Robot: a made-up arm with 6 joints. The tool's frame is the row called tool. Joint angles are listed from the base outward. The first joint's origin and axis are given. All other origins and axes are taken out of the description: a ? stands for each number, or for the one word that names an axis. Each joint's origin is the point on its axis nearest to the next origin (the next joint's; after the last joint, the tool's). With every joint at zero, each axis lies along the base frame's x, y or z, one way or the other. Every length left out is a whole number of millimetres.
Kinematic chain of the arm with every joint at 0, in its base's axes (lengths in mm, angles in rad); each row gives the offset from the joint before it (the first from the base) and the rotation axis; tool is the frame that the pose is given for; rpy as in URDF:
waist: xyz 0 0 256 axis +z
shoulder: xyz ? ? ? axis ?
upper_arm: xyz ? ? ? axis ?
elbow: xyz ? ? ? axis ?
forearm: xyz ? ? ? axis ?
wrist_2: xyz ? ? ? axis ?
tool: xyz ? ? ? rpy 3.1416 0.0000 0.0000
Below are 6 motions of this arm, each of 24 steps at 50 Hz.
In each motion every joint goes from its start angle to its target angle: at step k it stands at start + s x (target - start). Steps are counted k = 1, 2, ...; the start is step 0. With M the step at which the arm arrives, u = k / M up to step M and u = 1 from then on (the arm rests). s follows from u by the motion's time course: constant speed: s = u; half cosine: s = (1 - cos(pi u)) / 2; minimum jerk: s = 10 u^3 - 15 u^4 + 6 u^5.
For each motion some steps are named. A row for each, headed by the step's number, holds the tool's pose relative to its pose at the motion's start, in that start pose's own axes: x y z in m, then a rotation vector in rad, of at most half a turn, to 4 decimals.
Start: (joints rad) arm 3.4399 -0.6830 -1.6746 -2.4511 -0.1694 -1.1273
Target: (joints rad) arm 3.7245 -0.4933 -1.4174 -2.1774 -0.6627 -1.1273
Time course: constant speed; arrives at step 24
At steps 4, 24:
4: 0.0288 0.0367 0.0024 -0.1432 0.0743 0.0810
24: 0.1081 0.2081 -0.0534 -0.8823 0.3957 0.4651

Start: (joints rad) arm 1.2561 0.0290 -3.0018 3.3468 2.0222 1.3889
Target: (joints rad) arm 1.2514 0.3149 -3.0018 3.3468 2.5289 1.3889
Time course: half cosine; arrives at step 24
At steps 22, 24:
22: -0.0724 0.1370 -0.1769 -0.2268 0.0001 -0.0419
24: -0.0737 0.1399 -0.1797 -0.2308 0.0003 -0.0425

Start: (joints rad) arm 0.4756 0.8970 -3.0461 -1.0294 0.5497 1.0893
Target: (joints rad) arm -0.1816 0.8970 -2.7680 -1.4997 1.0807 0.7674
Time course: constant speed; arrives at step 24
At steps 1, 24:
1: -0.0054 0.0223 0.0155 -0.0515 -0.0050 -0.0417
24: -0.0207 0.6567 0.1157 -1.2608 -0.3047 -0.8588

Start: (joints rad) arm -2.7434 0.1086 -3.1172 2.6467 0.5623 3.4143
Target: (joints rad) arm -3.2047 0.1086 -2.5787 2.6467 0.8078 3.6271
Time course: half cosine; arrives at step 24
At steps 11, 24:
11: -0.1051 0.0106 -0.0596 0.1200 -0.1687 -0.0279
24: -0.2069 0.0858 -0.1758 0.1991 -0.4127 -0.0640

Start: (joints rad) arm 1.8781 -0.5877 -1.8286 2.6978 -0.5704 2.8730
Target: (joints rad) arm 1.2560 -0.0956 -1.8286 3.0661 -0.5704 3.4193
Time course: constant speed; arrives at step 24
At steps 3, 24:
3: -0.0224 -0.0142 0.0335 -0.0068 -0.0817 0.0721
24: -0.3040 -0.0001 0.1912 -0.3277 -0.6012 0.7277

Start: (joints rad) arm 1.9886 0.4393 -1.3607 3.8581 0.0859 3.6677
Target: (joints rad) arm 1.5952 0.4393 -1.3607 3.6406 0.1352 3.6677
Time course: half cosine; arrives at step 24
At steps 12, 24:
12: 0.1393 0.0532 0.0087 -0.0465 0.1668 -0.0017
24: 0.2714 0.1205 -0.0089 -0.1086 0.3262 -0.0063

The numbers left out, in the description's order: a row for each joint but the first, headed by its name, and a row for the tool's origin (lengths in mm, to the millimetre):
shoulder: xyz 0 0 0, axis +y
upper_arm: xyz 82 0 434, axis +y
elbow: xyz 88 0 -390, axis -z
forearm: xyz 0 0 0, axis +y
wrist_2: xyz 117 0 -149, axis -z
tool: xyz 0 0 0

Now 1 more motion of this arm.
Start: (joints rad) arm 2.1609 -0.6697 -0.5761 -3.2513 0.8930 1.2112
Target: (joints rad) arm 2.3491 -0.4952 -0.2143 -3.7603 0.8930 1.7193
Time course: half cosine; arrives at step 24
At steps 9, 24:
9: 0.0603 -0.0536 -0.0423 0.0934 0.2273 0.1084
24: 0.1698 -0.1356 -0.1841 0.3777 0.7318 0.3691

